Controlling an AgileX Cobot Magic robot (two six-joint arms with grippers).
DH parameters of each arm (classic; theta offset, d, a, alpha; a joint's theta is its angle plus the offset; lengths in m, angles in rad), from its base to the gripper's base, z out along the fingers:
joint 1: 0 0.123 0 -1.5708
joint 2: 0.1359 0 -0.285 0
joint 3: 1.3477 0 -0.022 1.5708
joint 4: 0 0.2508 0 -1.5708
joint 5: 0 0 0.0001 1.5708
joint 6: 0 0.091 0 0
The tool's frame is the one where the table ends.
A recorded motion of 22 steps. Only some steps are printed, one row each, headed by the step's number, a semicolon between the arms.
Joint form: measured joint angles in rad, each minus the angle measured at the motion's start. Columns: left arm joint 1, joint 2, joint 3, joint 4, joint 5, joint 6; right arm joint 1, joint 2, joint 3, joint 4, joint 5, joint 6.
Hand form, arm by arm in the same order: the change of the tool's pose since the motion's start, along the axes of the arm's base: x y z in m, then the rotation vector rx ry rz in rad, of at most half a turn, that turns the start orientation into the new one. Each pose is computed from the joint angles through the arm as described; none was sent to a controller.
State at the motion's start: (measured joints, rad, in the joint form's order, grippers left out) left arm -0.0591 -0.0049 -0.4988 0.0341 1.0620 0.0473; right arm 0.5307 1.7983 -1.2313 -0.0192 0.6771 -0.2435
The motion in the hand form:
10: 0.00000 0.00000 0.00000 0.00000 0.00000 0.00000; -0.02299 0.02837 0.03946 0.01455 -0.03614 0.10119
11: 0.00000 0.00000 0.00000 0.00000 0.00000 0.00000; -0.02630 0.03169 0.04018 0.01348 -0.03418 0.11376
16: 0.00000 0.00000 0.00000 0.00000 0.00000 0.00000; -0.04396 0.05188 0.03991 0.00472 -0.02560 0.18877
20: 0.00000 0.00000 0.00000 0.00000 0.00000 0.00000; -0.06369 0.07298 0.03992 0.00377 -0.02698 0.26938
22: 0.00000 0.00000 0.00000 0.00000 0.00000 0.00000; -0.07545 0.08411 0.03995 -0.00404 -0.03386 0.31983
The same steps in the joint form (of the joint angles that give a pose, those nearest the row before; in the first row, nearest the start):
10: 0.0000 0.0000 0.0000 0.0000 0.0000 0.0000; 0.1002 -0.0657 -0.0681 -0.0074 0.0957 0.0000
11: 0.0000 0.0000 0.0000 0.0000 0.0000 0.0000; 0.1129 -0.0682 -0.0681 -0.0074 0.1005 0.0000
16: 0.0000 0.0000 0.0000 0.0000 0.0000 0.0000; 0.1870 -0.0689 -0.0681 -0.0109 0.1135 0.0000
20: 0.0000 0.0000 0.0000 0.0000 0.0000 0.0000; 0.2667 -0.0689 -0.0681 -0.0136 0.1135 0.0000
22: 0.0000 0.0000 0.0000 0.0000 0.0000 0.0000; 0.3131 -0.0689 -0.0681 -0.0252 0.1136 0.0000

